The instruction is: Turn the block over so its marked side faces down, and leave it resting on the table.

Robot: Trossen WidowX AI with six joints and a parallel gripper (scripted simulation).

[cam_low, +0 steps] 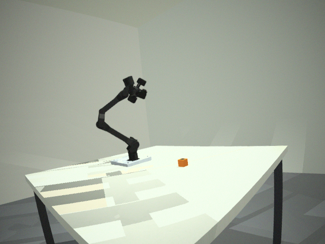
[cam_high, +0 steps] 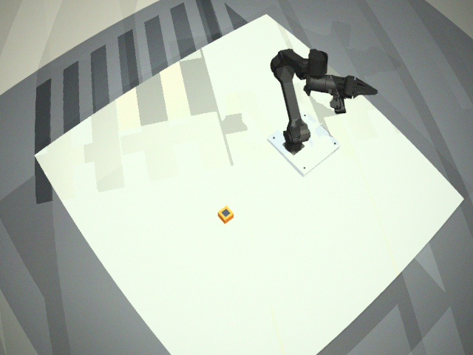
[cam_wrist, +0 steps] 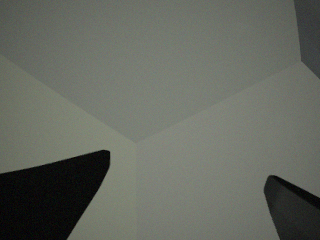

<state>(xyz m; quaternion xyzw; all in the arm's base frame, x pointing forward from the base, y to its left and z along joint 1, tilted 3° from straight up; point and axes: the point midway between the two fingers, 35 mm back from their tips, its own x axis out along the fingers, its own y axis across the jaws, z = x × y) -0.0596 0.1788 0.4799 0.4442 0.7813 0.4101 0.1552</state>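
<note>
My gripper tip is 49 cm above the orange block, 45 cm short of it and 14 cm to the left of it.
</note>
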